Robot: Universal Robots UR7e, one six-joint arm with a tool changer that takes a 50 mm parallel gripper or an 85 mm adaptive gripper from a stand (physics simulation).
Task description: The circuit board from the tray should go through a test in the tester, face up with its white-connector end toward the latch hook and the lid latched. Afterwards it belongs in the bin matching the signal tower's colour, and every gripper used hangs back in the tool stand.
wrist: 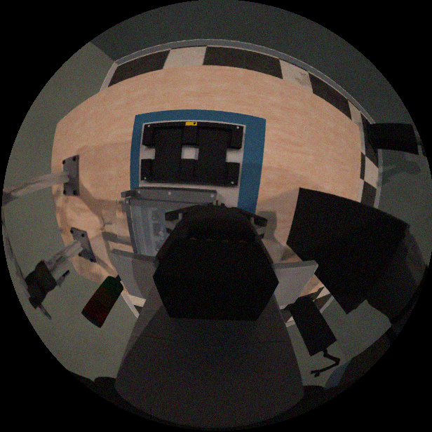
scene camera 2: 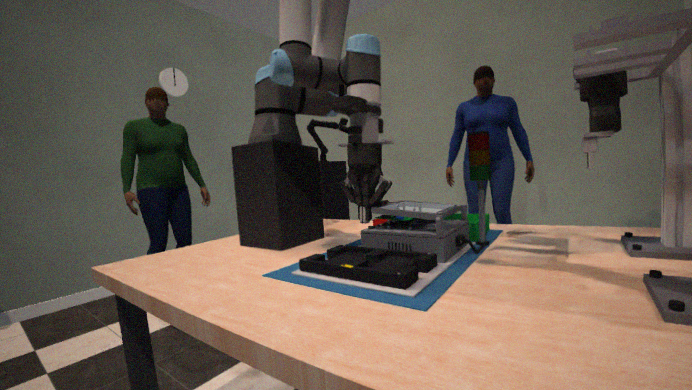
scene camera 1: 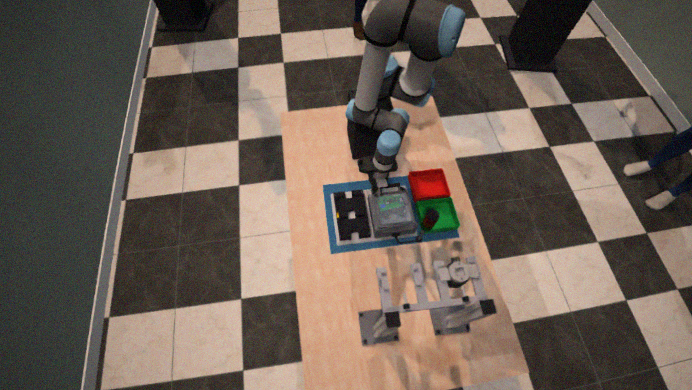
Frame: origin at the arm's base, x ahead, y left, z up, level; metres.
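Seen in the pictures: end effector, tool point: (scene camera 2: pixel 364 136); arm's base, origin of the base link: (scene camera 2: pixel 275 147).
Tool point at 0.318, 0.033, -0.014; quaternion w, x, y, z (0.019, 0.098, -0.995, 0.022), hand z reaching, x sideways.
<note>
Pixels of each thing's top centre, then the offset from my tool point to it, as dx, dy, dz. "*": a spot on its surface instead.
- grey tester, surface spot: (scene camera 2: pixel 425 246) * +0.144, -0.005, -0.228
- lid, middle of its top: (scene camera 2: pixel 417 204) (scene camera 1: pixel 394 207) +0.079, +0.073, -0.157
- signal tower, surface spot: (scene camera 2: pixel 478 156) * +0.181, +0.170, -0.060
- red bin, middle of its top: (scene camera 1: pixel 429 183) -0.079, +0.249, -0.217
- green bin, middle of its top: (scene camera 2: pixel 456 217) (scene camera 1: pixel 438 213) +0.069, +0.274, -0.217
The green circuit board (scene camera 1: pixel 393 202) lies inside the grey tester (scene camera 1: pixel 395 230) (scene camera 2: pixel 425 246) and shows through its clear lid; its white-connector end cannot be made out. The lid (scene camera 2: pixel 417 208) (wrist: pixel 146 225) is over the board, with a gap above the tester body in scene camera 2; whether it is latched cannot be told. My gripper (scene camera 1: pixel 378 191) (scene camera 2: pixel 365 220) is the adaptive one. It points down beside the lid's robot-side edge, with its fingertips close together and nothing seen between them. The wrist view hides the fingertips. The signal tower (scene camera 1: pixel 431 218) (scene camera 2: pixel 478 156) (wrist: pixel 102 301) shows dim segments, none clearly lit.
The black tray (scene camera 1: pixel 349 202) (scene camera 2: pixel 367 275) (wrist: pixel 168 150) lies beside the tester. The red bin (scene camera 1: pixel 429 184) and green bin (scene camera 1: pixel 442 207) are on its other side. The tool stand (scene camera 1: pixel 430 304) (scene camera 2: pixel 675 150) holds another gripper (scene camera 1: pixel 457 272) (scene camera 2: pixel 605 102). A cable runs between tester and tower.
</note>
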